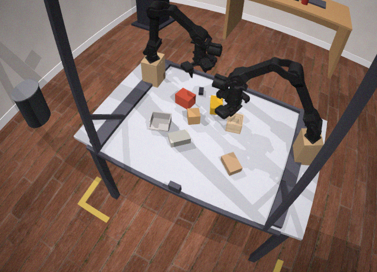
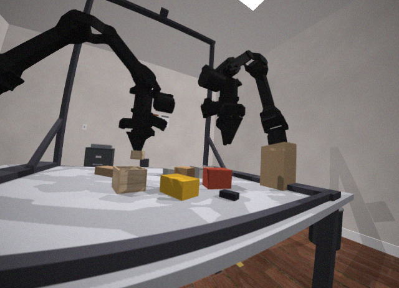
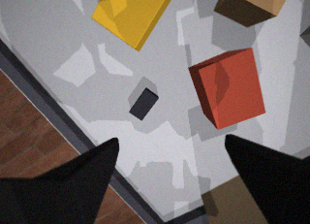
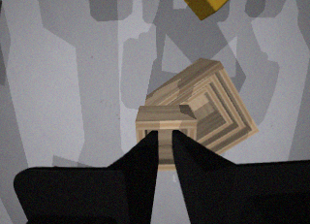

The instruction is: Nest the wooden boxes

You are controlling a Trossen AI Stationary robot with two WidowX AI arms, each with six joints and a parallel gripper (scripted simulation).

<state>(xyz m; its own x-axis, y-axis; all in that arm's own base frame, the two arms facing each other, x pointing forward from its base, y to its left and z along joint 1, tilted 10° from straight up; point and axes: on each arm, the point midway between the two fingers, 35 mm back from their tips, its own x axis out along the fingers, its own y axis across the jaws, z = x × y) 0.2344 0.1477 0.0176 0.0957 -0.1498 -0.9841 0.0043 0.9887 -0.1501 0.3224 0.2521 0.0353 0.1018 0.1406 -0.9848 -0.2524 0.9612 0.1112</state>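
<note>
Now: the tan cube 16 cm behind my left hand, 8 cm to the right of it and 16 cm below it. From my left hand the other things lie so: red block 9 cm behind, 2 cm to the left, 15 cm below; then white tray 29 cm behind, 3 cm to the left, 16 cm below; then black block 4 cm ahead, 18 cm below.
</note>
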